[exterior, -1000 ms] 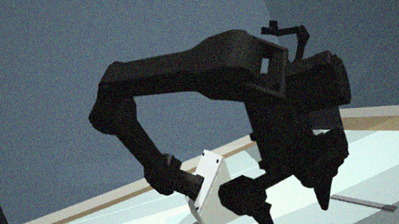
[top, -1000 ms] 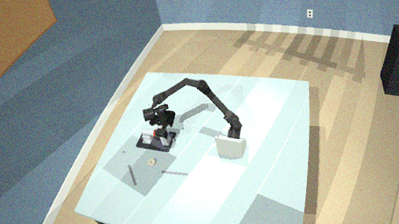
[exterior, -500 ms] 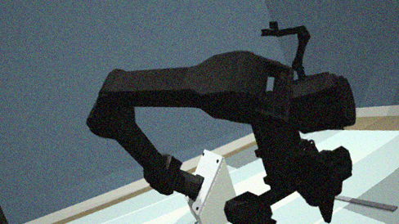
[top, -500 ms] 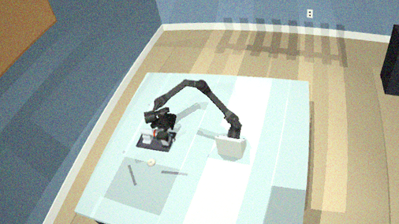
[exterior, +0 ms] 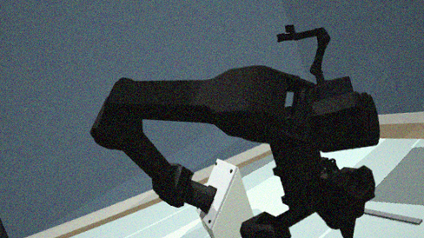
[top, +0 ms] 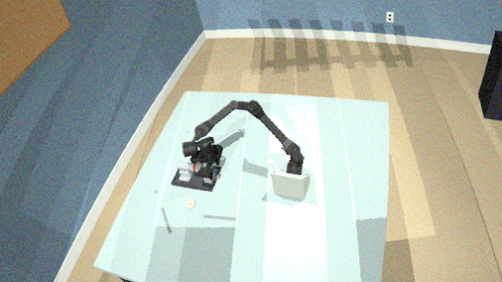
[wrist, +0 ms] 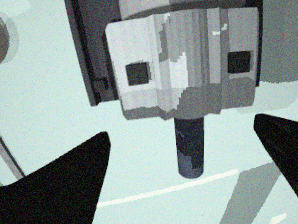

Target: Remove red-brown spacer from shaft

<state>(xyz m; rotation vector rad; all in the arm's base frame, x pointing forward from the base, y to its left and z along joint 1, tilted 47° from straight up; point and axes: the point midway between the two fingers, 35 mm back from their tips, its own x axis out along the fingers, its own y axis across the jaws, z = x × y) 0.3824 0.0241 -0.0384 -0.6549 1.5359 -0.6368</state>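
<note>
The shaft is 70 mm ahead of my gripper tip and 20 mm above it. Also, from my gripper tip: fixture 130 mm ahead, 20 mm below; red-brown spacer 100 mm ahead, 20 mm above; grey washer 130 mm ahead, 120 mm to the right, 60 mm below.
</note>
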